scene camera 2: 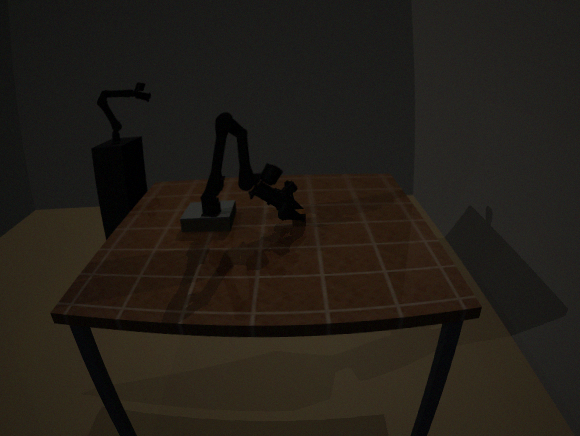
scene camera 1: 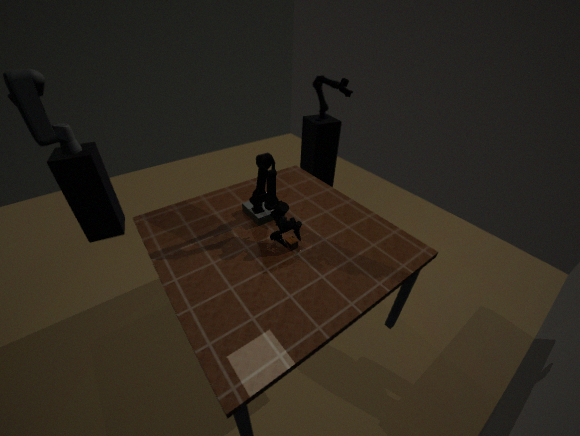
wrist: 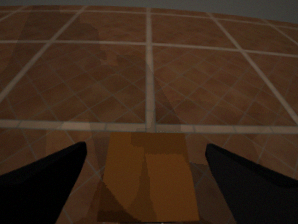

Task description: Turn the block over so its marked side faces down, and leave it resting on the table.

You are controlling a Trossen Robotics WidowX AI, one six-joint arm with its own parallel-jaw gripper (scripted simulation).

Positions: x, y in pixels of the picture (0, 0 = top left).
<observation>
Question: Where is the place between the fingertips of my gripper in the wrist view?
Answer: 147, 148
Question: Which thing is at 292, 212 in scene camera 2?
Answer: My gripper.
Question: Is my gripper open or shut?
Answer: Open.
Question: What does my gripper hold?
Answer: Nothing.
</observation>
